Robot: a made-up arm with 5 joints.
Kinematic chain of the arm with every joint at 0, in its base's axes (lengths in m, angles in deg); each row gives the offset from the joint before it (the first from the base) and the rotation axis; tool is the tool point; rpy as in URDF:
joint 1: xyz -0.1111 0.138 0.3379 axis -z
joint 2: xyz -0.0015 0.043 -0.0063 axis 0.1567 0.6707 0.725
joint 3: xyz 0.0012 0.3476 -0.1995 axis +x
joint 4: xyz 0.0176 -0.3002 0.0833 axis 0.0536 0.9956 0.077
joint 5: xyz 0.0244 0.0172 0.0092 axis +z
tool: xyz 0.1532 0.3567 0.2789 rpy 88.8 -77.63 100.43
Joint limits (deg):
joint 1: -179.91..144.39
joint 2: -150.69..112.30
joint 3: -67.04..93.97
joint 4: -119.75..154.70
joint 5: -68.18..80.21
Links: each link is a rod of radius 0.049 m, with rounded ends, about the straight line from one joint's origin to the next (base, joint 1, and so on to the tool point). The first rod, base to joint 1, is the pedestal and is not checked.
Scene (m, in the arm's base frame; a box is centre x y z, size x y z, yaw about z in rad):
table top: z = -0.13
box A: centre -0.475 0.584 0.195 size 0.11 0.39 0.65 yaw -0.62
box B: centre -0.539 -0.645 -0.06 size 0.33 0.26 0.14 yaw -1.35
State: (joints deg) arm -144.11 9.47 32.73 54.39 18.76
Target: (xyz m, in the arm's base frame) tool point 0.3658 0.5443 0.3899
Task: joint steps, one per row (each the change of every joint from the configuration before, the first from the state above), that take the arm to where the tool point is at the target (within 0.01 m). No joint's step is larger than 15 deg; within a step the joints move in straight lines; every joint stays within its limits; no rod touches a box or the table.
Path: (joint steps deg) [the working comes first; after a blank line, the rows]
Joints at the target: -51.07 -56.55 37.83 55.57 -47.21
Straight joint move there: touches box A.

1: 13.02 -0.31 5.88 -7.90 -0.37
2: 13.03 -0.31 5.88 -7.91 -0.37
3: 13.02 -0.31 5.88 -7.90 -0.37
4: 10.80 -13.02 -2.51 4.98 -12.97
5: 10.79 -13.02 -2.51 4.97 -12.97
6: 10.80 -13.02 -2.51 4.98 -12.97
7: 10.79 -13.01 -2.50 4.98 -12.98
8: 10.79 -13.02 -2.51 4.98 -12.97

